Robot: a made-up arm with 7 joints.
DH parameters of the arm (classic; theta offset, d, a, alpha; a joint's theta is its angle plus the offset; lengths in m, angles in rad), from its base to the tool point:
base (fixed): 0.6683 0 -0.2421 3.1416
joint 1: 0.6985 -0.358 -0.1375 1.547
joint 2: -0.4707 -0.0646 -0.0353 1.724
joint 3: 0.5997 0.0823 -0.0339 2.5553
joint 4: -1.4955 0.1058 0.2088 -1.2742
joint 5: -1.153 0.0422 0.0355 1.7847
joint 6: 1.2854 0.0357 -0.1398 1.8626
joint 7: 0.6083 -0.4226 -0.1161 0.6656
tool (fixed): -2.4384 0.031 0 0
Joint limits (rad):
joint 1: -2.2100..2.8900
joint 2: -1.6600..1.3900
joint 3: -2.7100..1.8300
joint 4: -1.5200..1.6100
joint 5: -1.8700..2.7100
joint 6: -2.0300..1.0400
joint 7: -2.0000..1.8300
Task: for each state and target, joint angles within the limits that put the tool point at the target. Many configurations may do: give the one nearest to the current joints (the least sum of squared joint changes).
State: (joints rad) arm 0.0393 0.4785 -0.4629 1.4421 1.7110 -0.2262 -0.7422
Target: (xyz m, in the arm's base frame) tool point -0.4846 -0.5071 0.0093
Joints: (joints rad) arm -0.0187 0.6861 -0.7134 1.5143 1.8754 -0.6938 -0.7640
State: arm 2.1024 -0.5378 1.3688 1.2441 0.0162 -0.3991 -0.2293
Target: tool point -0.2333 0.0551 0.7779
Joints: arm 1.9129 -0.2782 1.2196 1.5432 -0.1124 -0.9344 -0.1660
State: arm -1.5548 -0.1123 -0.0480 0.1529 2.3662 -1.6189 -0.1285
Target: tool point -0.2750 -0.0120 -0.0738
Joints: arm -1.5383 0.3072 -0.1213 -0.1246 2.3436 -1.2206 -0.2339
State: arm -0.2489 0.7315 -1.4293 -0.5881 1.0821 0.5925 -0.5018
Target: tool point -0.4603 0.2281 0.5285
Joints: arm 0.0846 0.7302 -1.7242 -0.2803 1.1007 0.9909 -0.5387
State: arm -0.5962 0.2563 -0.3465 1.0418 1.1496 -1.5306 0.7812
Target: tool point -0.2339 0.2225 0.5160
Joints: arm -1.1105 -0.1374 0.2801 0.7594 1.3879 -1.8194 0.8975
